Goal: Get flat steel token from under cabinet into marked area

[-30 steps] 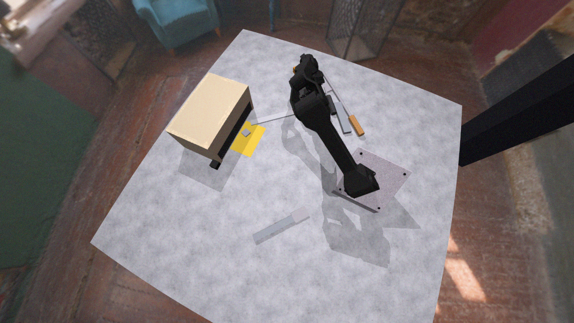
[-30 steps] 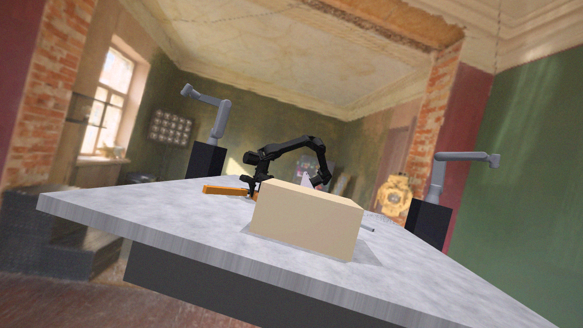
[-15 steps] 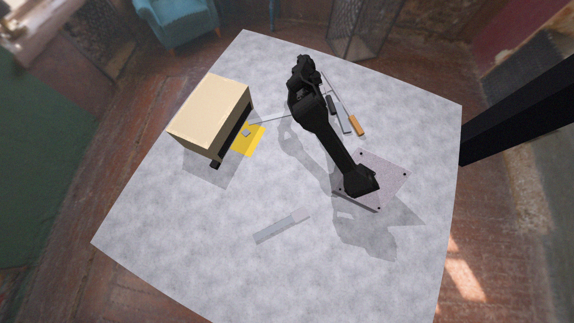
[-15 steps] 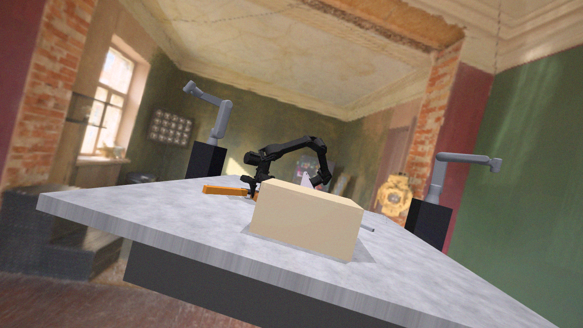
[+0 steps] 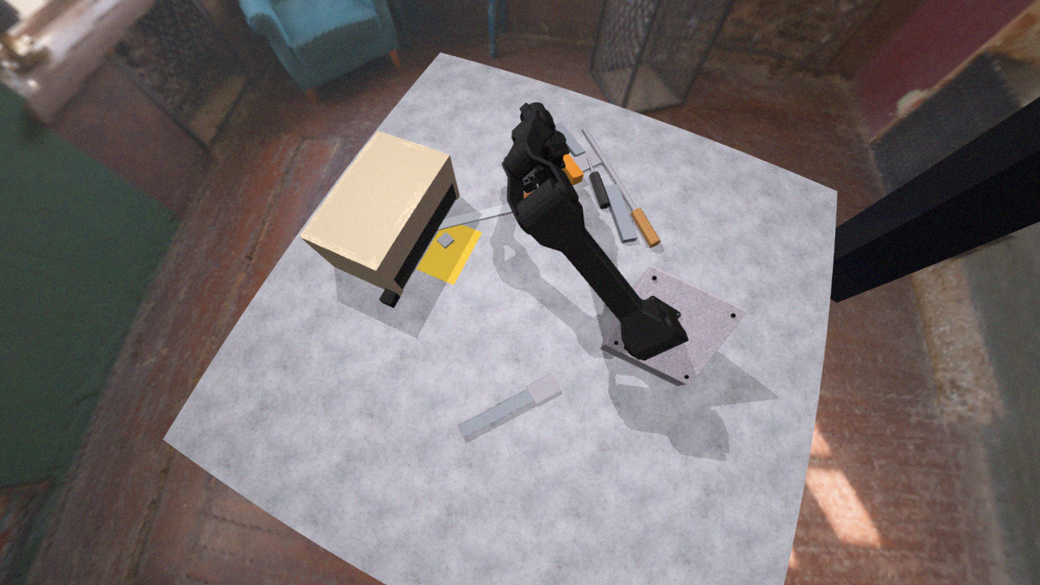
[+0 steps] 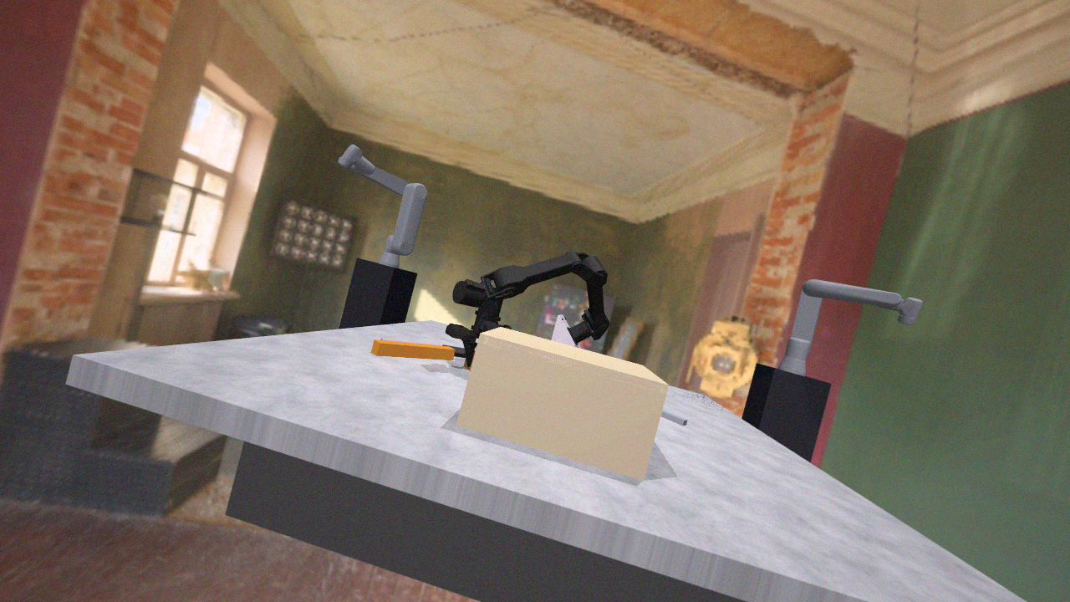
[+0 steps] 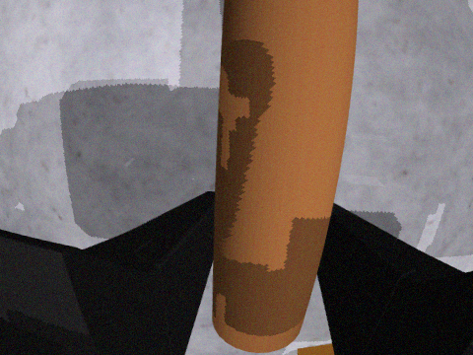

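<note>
Right now my gripper tip is 80 mm past the black-handled tool and 130 mm to the left of it. Round my gripper tip: flat grey token: 140 mm ahead, 230 mm to the left; then grey bar: 180 mm behind, 70 mm to the right; then orange bar: 50 mm ahead, 150 mm to the right, 10 mm above.
</note>
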